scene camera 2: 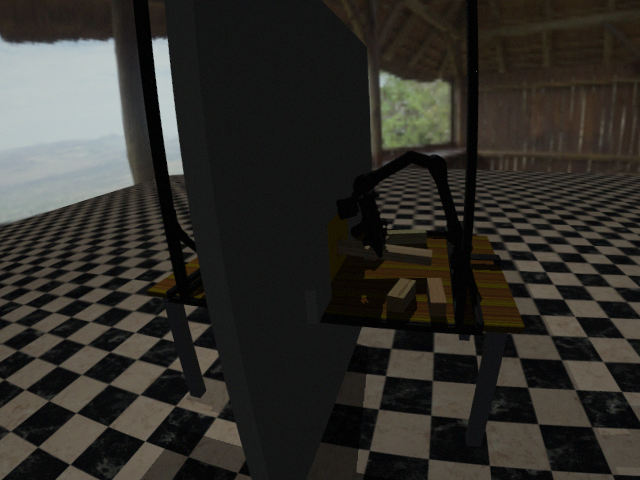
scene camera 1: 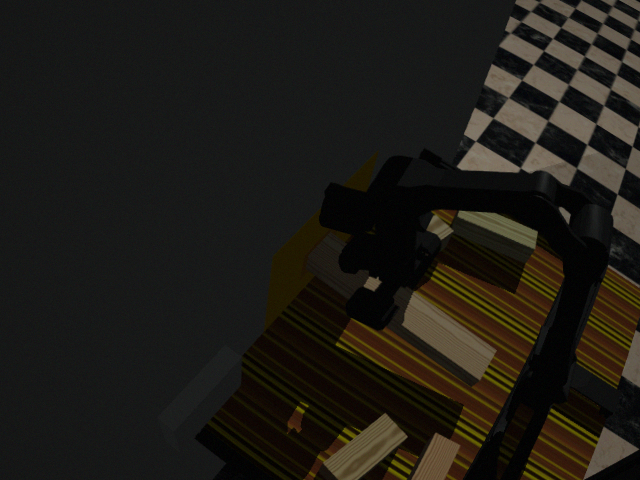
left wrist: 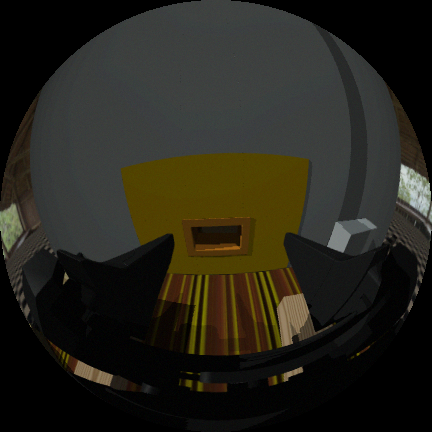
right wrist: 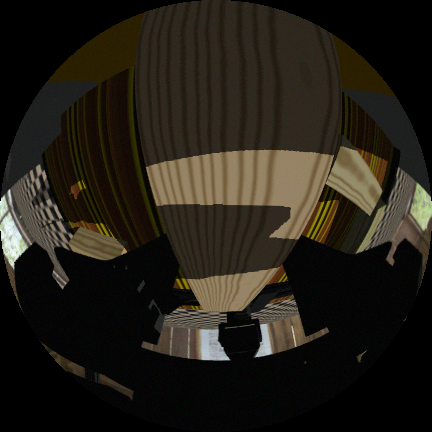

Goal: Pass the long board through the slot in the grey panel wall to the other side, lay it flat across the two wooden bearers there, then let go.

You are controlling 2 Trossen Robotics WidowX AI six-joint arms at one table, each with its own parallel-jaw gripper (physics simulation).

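Frame: origin at the left arm's base, x ahead, y left, z up, level; metres.
Where they show: left gripper, fingertip midpoint: [left wrist: 230, 239]; right gripper, fingertip midpoint: [scene camera 2: 381, 253] [scene camera 1: 395, 309] [right wrist: 230, 232]; right arm's base at its link origin: [scene camera 1: 535, 392].
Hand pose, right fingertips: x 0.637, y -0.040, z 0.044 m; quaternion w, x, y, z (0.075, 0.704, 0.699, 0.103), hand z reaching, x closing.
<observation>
Things, the pixels of their centre, and the offset from my right fingertips. "spot": a spot on its surface instead.
- long board at the middle of its body: [right wrist: 231, 246] [scene camera 1: 399, 308] [scene camera 2: 383, 251] 0.008 m up, 0.005 m ahead, 0.000 m left
- orange-framed slot at a spot on its surface: [left wrist: 245, 235] spot: 0.025 m up, 0.206 m back, 0.040 m right
- greenish block at the middle of its body: [scene camera 1: 494, 231] [right wrist: 361, 231] [scene camera 2: 406, 236] 0.040 m down, 0.067 m ahead, 0.307 m left
- grey block at a spot on its surface: [scene camera 1: 201, 382] spot: 0.037 m up, 0.142 m back, 0.296 m right
The long board [scene camera 1: 447, 335] [scene camera 2: 408, 254] [right wrist: 240, 100] is pale wood, held lengthwise towards the grey panel wall [scene camera 1: 155, 155] [scene camera 2: 284, 180] [left wrist: 215, 90]. My right gripper [scene camera 1: 395, 285] [scene camera 2: 379, 249] [right wrist: 230, 232] is shut on it. The board's front end is close to the wall's yellow area [scene camera 1: 289, 279] [left wrist: 215, 185]; whether it is inside the slot is unclear. On the other side, the orange-framed slot [left wrist: 245, 235] shows no board sticking out. My left gripper [left wrist: 230, 239] is open and empty, facing the slot. Pale wooden pieces [left wrist: 295, 317] [left wrist: 92, 374], seemingly the bearers, show partly behind its fingers.
On the right arm's side, loose wooden blocks [scene camera 1: 367, 446] [scene camera 1: 436, 457] lie on the striped table, and a greenish block [scene camera 1: 493, 229] [scene camera 2: 408, 238] lies beyond the board. A grey block [scene camera 1: 201, 382] [scene camera 2: 311, 305] juts from the wall; another grey block [left wrist: 350, 235] shows in the left wrist view.
</observation>
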